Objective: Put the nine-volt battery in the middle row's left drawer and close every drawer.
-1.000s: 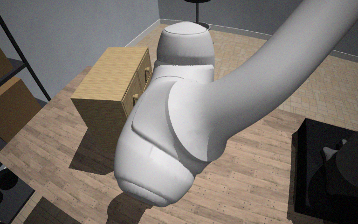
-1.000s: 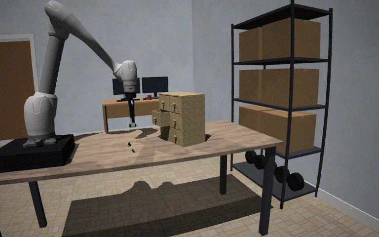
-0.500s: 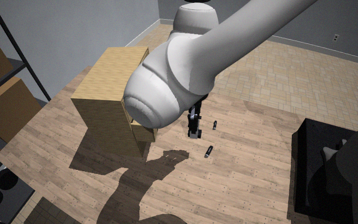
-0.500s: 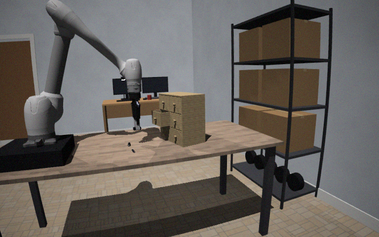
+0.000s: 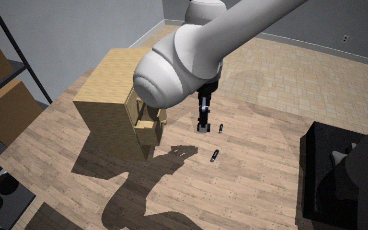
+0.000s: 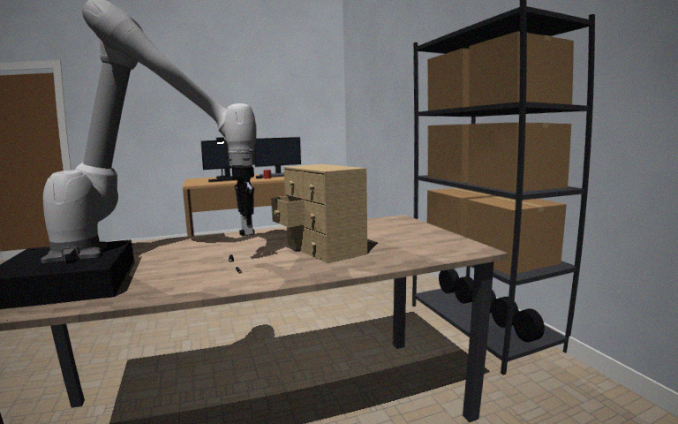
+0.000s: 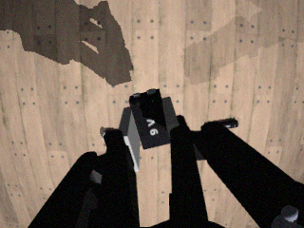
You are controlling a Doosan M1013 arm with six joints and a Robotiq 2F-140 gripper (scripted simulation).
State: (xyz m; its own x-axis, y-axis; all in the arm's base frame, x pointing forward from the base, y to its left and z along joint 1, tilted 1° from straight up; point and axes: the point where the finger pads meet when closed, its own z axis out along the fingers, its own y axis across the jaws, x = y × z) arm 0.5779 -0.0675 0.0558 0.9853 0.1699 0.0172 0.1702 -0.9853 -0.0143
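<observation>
Now: the black cylindrical battery 13 cm below my hand, 6 cm behind it and 4 cm to the left of it. Round my hand: black nine-volt battery 3 cm below, 1 cm ahead.
</observation>
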